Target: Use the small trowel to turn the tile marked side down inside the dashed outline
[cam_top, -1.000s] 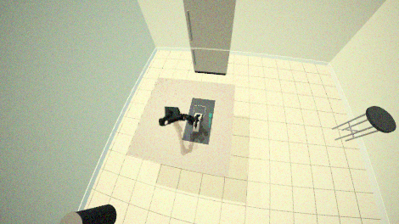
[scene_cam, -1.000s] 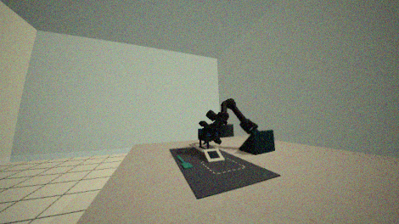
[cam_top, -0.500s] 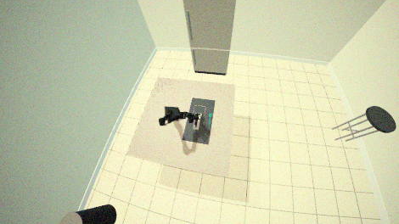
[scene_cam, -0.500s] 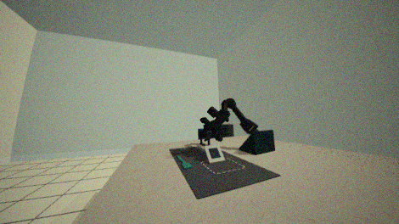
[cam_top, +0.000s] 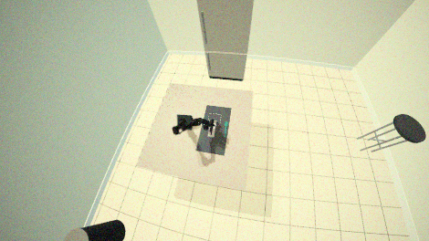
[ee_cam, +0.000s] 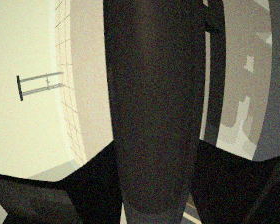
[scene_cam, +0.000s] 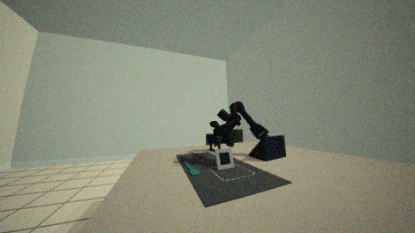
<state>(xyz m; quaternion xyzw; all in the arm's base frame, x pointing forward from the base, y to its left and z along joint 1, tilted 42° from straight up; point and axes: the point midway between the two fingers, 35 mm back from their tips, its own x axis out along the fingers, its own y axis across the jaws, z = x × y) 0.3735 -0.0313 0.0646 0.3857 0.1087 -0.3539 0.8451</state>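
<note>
Right now my gripper tip is 20 mm past the white-framed tile, 90 mm to the right of it and 60 mm above it. The rest, counted from my gripper tip: teal trowel: 140 mm ahead, 30 mm to the left, 100 mm below; dark mat: 20 mm to the left, 130 mm below.
</note>
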